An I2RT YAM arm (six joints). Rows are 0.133 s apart.
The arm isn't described. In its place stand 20 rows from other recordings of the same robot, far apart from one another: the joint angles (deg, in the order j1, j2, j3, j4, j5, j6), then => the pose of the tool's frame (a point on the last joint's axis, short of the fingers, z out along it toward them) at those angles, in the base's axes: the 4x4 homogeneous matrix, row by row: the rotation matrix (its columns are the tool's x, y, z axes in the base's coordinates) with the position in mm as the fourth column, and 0 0 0 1 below.
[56.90 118.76 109.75 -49.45 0.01 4.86] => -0.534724 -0.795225 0.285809 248.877; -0.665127 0.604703 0.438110 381.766; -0.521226 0.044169 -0.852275 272.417; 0 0 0 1
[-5.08 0.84 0.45 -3.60 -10.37 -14.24] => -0.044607 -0.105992 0.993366 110.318; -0.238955 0.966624 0.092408 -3.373; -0.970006 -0.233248 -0.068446 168.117; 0 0 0 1
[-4.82 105.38 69.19 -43.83 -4.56 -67.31] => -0.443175 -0.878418 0.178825 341.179; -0.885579 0.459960 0.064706 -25.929; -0.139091 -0.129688 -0.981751 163.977; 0 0 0 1
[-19.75 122.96 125.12 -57.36 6.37 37.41] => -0.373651 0.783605 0.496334 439.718; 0.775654 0.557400 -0.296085 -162.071; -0.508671 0.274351 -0.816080 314.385; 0 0 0 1
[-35.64 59.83 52.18 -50.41 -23.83 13.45] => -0.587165 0.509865 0.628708 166.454; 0.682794 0.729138 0.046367 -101.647; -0.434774 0.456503 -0.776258 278.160; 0 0 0 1
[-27.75 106.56 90.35 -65.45 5.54 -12.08] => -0.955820 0.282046 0.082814 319.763; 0.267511 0.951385 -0.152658 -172.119; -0.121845 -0.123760 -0.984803 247.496; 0 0 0 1
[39.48 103.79 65.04 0.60 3.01 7.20] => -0.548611 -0.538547 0.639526 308.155; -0.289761 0.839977 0.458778 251.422; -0.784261 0.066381 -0.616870 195.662; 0 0 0 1
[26.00 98.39 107.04 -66.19 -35.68 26.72] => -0.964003 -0.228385 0.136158 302.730; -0.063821 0.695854 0.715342 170.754; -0.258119 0.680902 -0.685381 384.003; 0 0 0 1
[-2.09 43.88 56.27 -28.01 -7.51 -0.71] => -0.267946 -0.092960 0.958939 161.449; -0.002515 0.995398 0.095791 -1.236; -0.963431 0.023255 -0.266946 378.236; 0 0 0 1
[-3.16 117.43 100.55 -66.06 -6.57 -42.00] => -0.763637 -0.632786 0.128223 406.529; -0.623589 0.774324 0.107512 -18.364; -0.167318 0.002142 -0.985901 225.559; 0 0 0 1
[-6.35 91.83 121.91 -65.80 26.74 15.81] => -0.432467 0.602447 0.670843 292.664; 0.292941 0.797535 -0.527374 -48.685; -0.852735 -0.031555 -0.521389 490.318; 0 0 0 1
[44.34 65.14 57.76 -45.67 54.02 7.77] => -0.574794 0.015138 0.818158 175.152; -0.450645 0.828698 -0.331932 130.883; -0.683030 -0.559492 -0.469509 305.220; 0 0 0 1
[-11.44 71.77 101.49 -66.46 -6.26 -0.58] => -0.587399 0.105574 0.802382 204.732; 0.108601 0.992770 -0.051121 -37.469; -0.801977 0.057111 -0.594618 472.386; 0 0 0 1
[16.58 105.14 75.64 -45.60 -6.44 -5.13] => -0.894661 -0.392765 0.212881 343.756; -0.359076 0.915706 0.180410 106.514; -0.265795 0.084965 -0.960278 194.218; 0 0 0 1
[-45.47 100.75 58.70 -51.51 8.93 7.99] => -0.596184 0.788002 -0.153677 195.630; 0.801853 0.593962 -0.065129 -206.746; 0.039956 -0.162055 -0.985972 144.369; 0 0 0 1
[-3.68 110.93 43.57 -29.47 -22.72 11.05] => -0.952353 0.293006 -0.084680 251.654; 0.238410 0.888328 0.392472 -2.407; 0.190220 0.353584 -0.915857 50.979; 0 0 0 1
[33.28 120.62 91.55 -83.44 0.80 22.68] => -0.925870 -0.212584 -0.312365 297.719; -0.146540 0.964034 -0.221731 194.822; 0.348267 -0.159520 -0.923723 172.845; 0 0 0 1
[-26.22 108.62 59.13 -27.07 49.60 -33.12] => -0.973996 -0.103931 -0.201322 285.520; 0.084941 0.656264 -0.749735 -170.837; 0.210041 -0.747339 -0.630370 121.972; 0 0 0 1
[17.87 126.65 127.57 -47.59 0.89 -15.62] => -0.586869 -0.472131 0.657781 472.998; -0.472085 0.859543 0.195757 151.920; -0.657815 -0.195645 -0.727326 309.512; 0 0 0 1
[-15.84 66.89 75.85 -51.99 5.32 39.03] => -0.297751 0.675168 0.674902 219.452; 0.736243 0.612437 -0.287865 -65.695; -0.607692 0.411180 -0.679442 379.057; 0 0 0 1
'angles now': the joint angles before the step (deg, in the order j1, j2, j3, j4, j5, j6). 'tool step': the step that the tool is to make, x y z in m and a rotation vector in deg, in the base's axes. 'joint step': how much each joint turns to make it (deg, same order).
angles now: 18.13, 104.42, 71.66, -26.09, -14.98, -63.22
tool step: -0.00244, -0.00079, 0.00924, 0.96, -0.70, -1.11
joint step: 0.00, -1.51, 0.00, -0.19, 0.00, 1.36
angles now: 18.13, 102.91, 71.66, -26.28, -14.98, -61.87
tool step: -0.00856, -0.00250, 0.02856, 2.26, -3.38, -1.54
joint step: 0.04, -4.68, -0.01, -0.24, 0.00, 1.99
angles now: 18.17, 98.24, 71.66, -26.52, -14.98, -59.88
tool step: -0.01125, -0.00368, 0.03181, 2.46, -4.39, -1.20
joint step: 0.00, -5.18, 0.13, 0.04, 0.02, 1.60
